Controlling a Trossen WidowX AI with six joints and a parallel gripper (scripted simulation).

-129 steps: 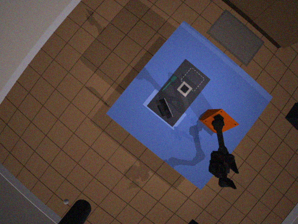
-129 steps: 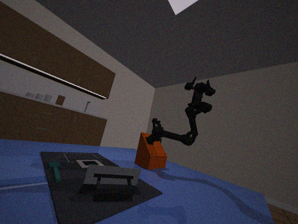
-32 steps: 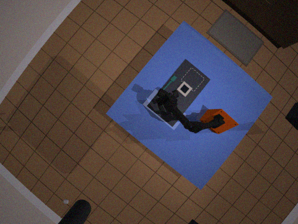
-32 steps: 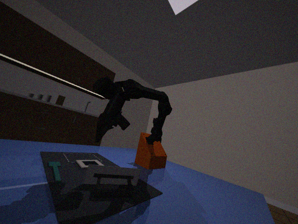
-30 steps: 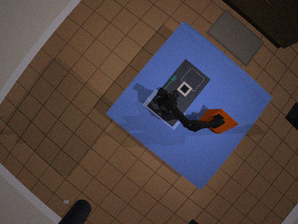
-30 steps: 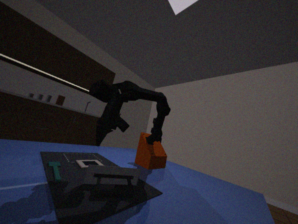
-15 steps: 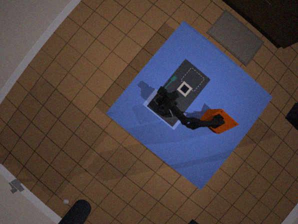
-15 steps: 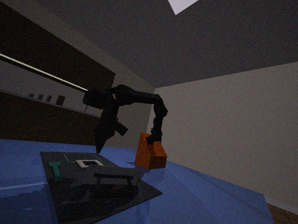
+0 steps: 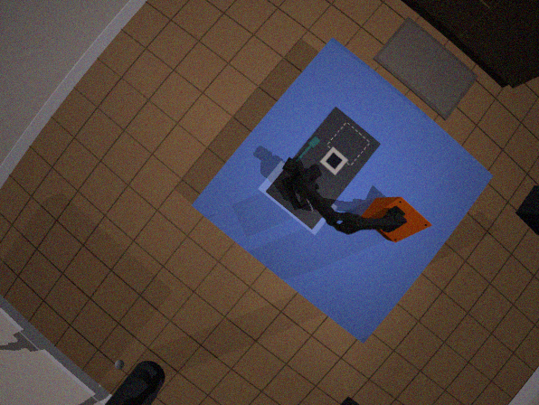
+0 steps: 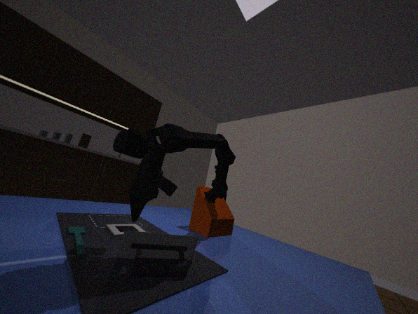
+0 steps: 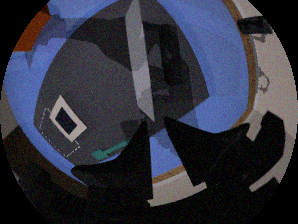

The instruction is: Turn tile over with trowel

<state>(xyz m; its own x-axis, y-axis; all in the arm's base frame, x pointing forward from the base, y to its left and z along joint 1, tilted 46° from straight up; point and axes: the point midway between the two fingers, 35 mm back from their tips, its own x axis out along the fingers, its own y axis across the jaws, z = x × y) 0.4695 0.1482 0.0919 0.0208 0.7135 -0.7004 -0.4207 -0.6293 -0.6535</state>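
Now: gripper tip 7 cm past the dark mat, 16 cm to the left of it and 12 cm above it. The rest, counted from my gripper tip: teal T-shaped trowel: 7 cm ahead, 18 cm to the right, 9 cm below; tile: 9 cm behind, 23 cm to the right, 9 cm below.
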